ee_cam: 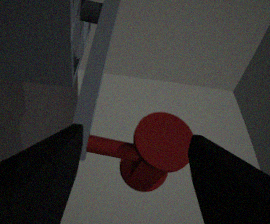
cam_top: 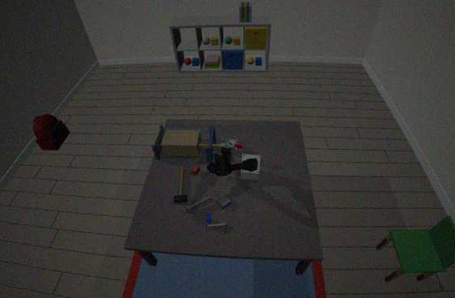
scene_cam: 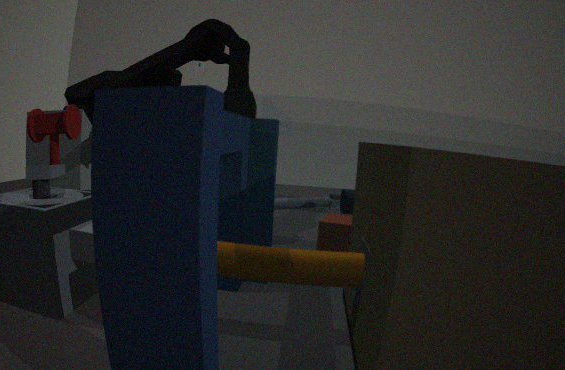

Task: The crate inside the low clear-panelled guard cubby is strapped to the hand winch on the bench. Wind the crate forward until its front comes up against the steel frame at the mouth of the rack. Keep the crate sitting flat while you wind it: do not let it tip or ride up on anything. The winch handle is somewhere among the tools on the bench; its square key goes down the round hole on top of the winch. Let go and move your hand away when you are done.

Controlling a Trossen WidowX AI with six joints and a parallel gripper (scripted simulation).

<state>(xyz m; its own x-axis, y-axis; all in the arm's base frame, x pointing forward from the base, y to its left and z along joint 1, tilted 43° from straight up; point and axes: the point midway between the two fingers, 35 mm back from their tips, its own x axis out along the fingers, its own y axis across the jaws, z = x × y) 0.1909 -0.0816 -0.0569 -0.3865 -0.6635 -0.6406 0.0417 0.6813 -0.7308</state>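
My gripper tip is 30 mm past the grey winch handle, 60 mm to the left of it and 20 mm above it. The rest, counted from my gripper tip: red knob 60 mm behind, 30 mm to the right, 10 mm above; grey winch 10 mm behind, 130 mm to the right, 100 mm below; blue steel frame 170 mm ahead, 110 mm to the right, 30 mm below.
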